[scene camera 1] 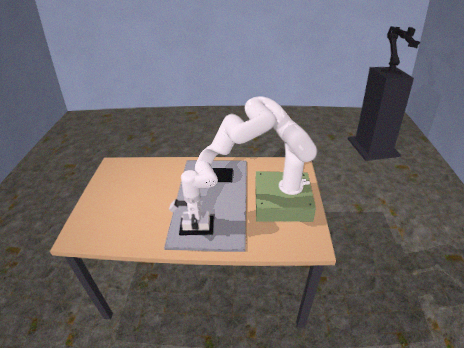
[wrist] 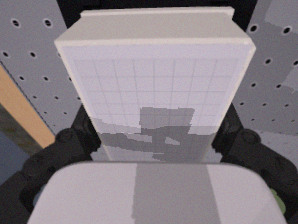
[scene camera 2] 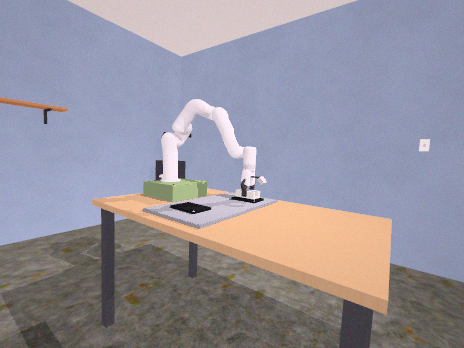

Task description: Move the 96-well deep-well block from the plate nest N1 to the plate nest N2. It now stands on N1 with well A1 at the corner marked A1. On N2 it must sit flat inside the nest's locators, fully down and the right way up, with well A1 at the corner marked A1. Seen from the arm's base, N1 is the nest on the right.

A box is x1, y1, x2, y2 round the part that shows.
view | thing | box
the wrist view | my gripper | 0, 102, 297, 223
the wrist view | white deep-well block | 54, 7, 255, 161
